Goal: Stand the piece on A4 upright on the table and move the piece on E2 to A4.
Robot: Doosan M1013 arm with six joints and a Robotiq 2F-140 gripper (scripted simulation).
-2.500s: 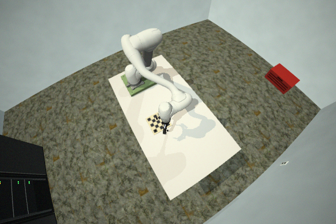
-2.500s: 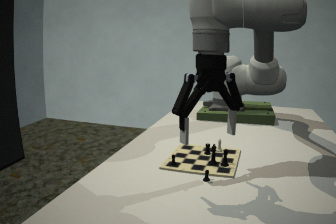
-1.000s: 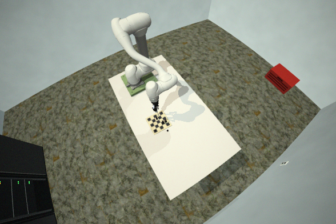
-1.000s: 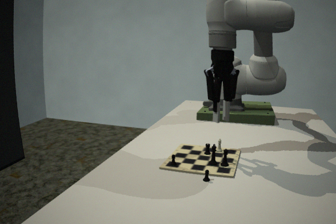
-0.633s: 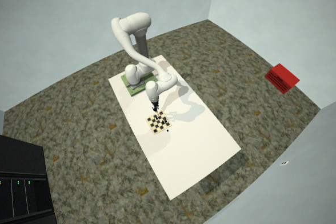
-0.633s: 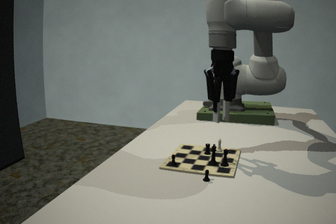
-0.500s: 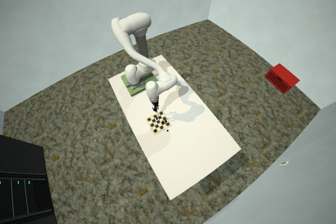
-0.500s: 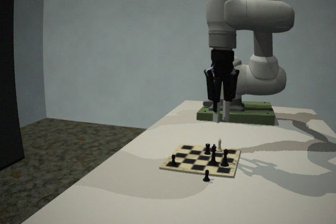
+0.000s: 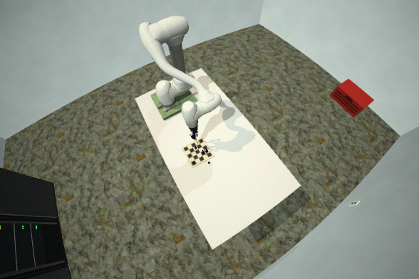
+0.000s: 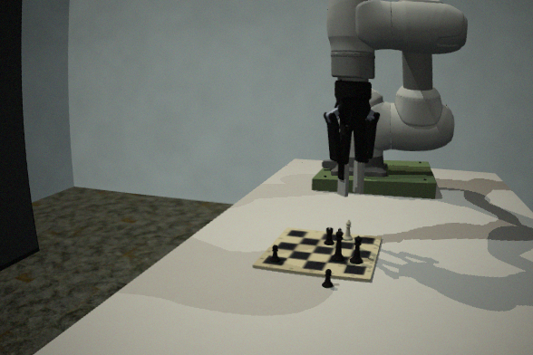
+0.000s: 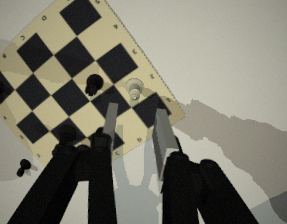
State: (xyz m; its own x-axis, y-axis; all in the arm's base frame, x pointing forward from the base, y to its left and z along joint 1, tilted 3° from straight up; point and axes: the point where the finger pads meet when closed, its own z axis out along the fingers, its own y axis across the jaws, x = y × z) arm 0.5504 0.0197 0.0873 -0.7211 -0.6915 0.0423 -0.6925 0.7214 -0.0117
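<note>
My hand is 11 cm above the white piece. Also, from my hand: chessboard: 14 cm below, 7 cm ahead, 4 cm to the right; black rook: 12 cm below, 4 cm to the right, 3 cm ahead.
</note>
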